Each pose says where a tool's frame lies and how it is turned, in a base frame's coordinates. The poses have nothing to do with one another.
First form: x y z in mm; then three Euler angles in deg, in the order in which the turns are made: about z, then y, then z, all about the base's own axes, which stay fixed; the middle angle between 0 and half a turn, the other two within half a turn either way.
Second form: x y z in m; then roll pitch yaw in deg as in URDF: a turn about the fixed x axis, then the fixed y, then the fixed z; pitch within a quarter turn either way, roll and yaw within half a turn. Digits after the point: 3 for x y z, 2 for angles.
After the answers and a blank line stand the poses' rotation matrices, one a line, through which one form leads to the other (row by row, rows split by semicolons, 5 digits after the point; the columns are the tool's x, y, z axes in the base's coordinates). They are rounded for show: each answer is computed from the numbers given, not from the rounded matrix.
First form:
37, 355, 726, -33.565, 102.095, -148.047
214, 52, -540, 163.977, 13.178, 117.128
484, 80, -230, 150.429, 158.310, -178.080
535, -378, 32, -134.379, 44.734, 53.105
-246, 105, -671, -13.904, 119.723, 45.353
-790, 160, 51, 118.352, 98.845, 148.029
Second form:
0.037, 0.355, 0.726, -111.19, 54.56, 104.43
0.214, 0.052, -0.540, 3.70, -12.66, -79.31
0.484, 0.080, -0.230, 168.89, -18.75, -146.67
0.535, -0.378, 0.032, -35.30, -29.49, -71.70
-0.246, 0.105, -0.671, -157.17, 57.46, -108.11
-0.790, 0.160, 0.051, 100.03, -27.98, -126.71

-0.14446 0.53927 -0.82965; 0.56151 -0.64570 -0.51748; -0.81476 -0.54061 -0.20953
0.18107 0.97796 -0.10395; -0.95875 0.19908 0.20290; 0.21912 0.06293 0.97367
-0.79118 -0.48744 -0.36938; -0.52030 0.85389 -0.01238; 0.32144 0.18239 -0.92920
0.27332 0.86415 0.42254; -0.82643 -0.01383 0.56287; 0.49225 -0.50304 0.71038
-0.16725 -0.77433 0.61028; -0.51127 0.59738 0.61785; -0.84299 -0.20868 -0.49581
-0.52792 0.13666 -0.83823; -0.70789 0.47450 0.52319; 0.46924 0.86958 -0.15376

